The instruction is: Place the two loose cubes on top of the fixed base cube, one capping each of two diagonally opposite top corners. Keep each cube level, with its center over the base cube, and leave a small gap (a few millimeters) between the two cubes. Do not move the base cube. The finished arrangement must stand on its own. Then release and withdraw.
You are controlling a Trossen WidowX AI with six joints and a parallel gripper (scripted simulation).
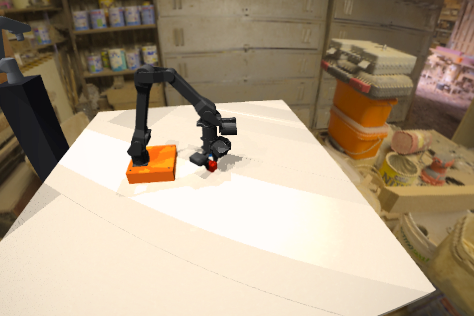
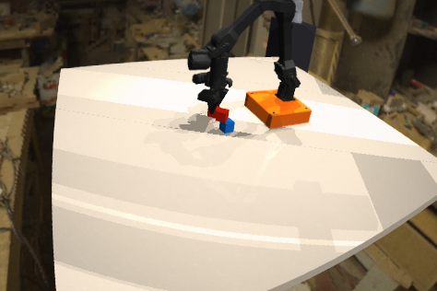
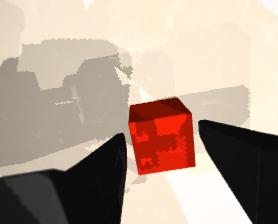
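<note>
The blue cube is 10 mm ahead of my gripper tip and 100 mm to the left of it.
</note>
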